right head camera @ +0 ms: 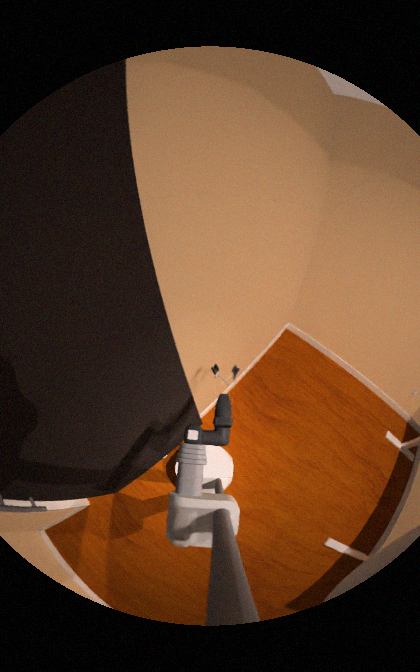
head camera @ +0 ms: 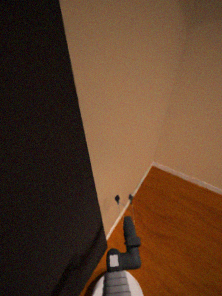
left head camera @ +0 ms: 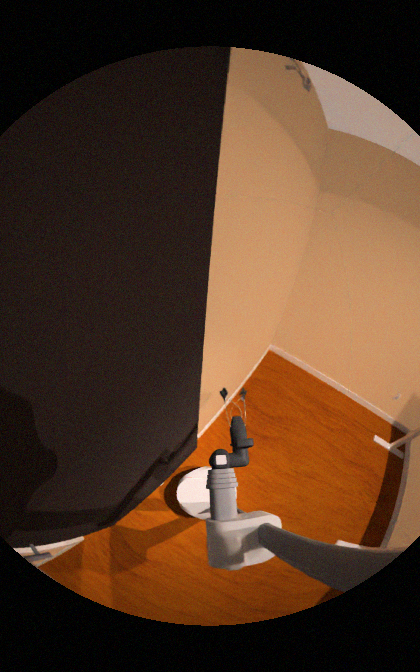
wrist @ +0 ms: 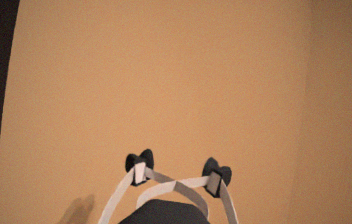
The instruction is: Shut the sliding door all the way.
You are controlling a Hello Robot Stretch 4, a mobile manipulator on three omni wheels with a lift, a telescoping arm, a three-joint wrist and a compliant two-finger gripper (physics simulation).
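Seen in the pictures: gripper, fingertip midpoint: (right head camera: 225, 364) (head camera: 123, 194) (left head camera: 232, 387) (wrist: 178, 165); robot's base, origin of the base link: (right head camera: 205, 468) (left head camera: 205, 491).
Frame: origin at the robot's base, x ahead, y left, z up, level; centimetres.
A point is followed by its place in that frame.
The sliding door (head camera: 40, 125) {x 30.6, y 12.2, z 143.3 cm} (left head camera: 110, 250) {x 26.1, y 16.1, z 147.8 cm} (right head camera: 75, 250) {x 29.3, y 13.3, z 145.6 cm} is a tall dark panel on the left of the head views. In the wrist view, a thin strip of the dark panel (wrist: 5, 30) {x 37.8, y 6.0, z 95.3 cm} shows at the upper left edge. Its straight right edge stands against a tan wall. My gripper (head camera: 124, 198) {x 48.1, y -9.2, z 84.1 cm} (left head camera: 233, 393) {x 48.1, y -9.2, z 84.1 cm} (right head camera: 225, 370) {x 48.1, y -9.2, z 84.1 cm} (wrist: 178, 165) {x 48.1, y -9.2, z 84.1 cm} is open and empty, in front of the tan wall, to the right of the door's edge and apart from it. No door handle can be made out on the dark panel.
The tan wall (head camera: 120, 100) {x 63.0, y -8.3, z 138.5 cm} (wrist: 175, 75) {x 61.2, y -6.8, z 97.2 cm} meets another wall at a corner on the right, with white baseboard (left head camera: 340, 385) {x 81.6, y -160.6, z 5.6 cm} along the orange wood floor (left head camera: 310, 475) {x -3.2, y -91.6, z -2.7 cm} (right head camera: 300, 475) {x -10.6, y -78.6, z -2.7 cm}. White bars (left head camera: 387, 445) (right head camera: 345, 548) stand at the right. A pale ledge with grey brackets (right head camera: 65, 503) {x -59.8, y 101.1, z 29.0 cm} shows at lower left.
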